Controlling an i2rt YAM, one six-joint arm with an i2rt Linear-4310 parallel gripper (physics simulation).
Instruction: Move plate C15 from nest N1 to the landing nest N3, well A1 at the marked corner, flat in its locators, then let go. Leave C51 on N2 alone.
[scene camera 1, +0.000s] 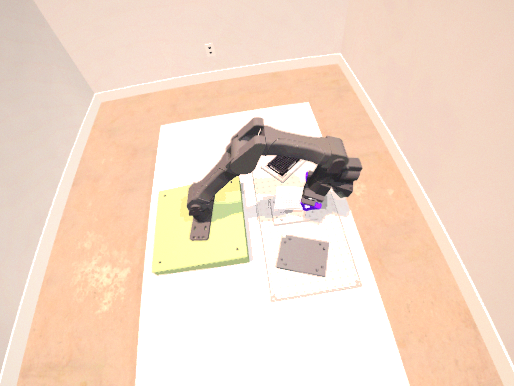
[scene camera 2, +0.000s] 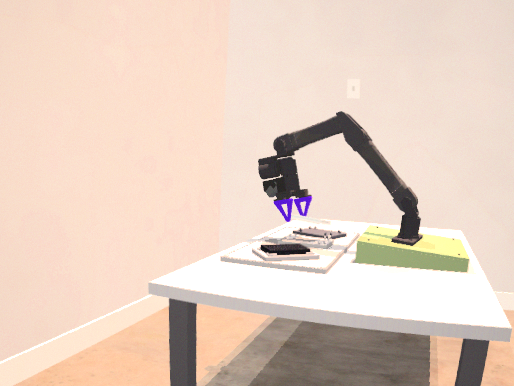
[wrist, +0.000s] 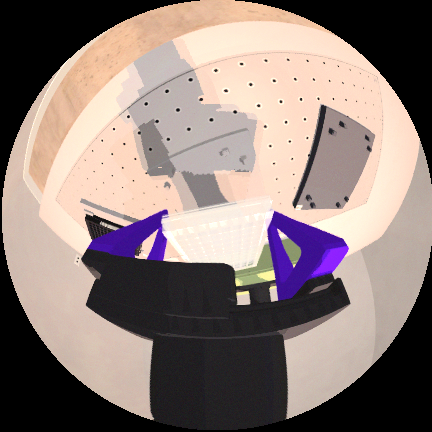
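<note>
My gripper (scene camera 1: 303, 191) (scene camera 2: 296, 218) (wrist: 217, 214), with purple fingers, is shut on the pale, see-through plate C15 (scene camera 1: 287, 199) (scene camera 2: 314, 220) (wrist: 220, 240). One finger is at each side, and the plate looks about level. It hangs above the board near the white middle nest (scene camera 1: 299, 222) (scene camera 2: 320, 244) (wrist: 235, 162), partly covering it in scene camera 1. This looks like N3. The marked corner and well A1 cannot be made out. The black plate C51 (scene camera 1: 283, 164) (scene camera 2: 285, 248) (wrist: 100, 230) sits on a turned white nest (scene camera 1: 283, 178), apart from my fingers.
A bare dark grey nest (scene camera 1: 302, 256) (scene camera 2: 320, 233) (wrist: 342, 165) with small locators lies on the other side of the middle nest. The nests stand on a pale perforated board (scene camera 1: 345, 270) (scene camera 2: 240, 259). A yellow-green block (scene camera 1: 175, 225) (scene camera 2: 425, 260) carries the arm's base.
</note>
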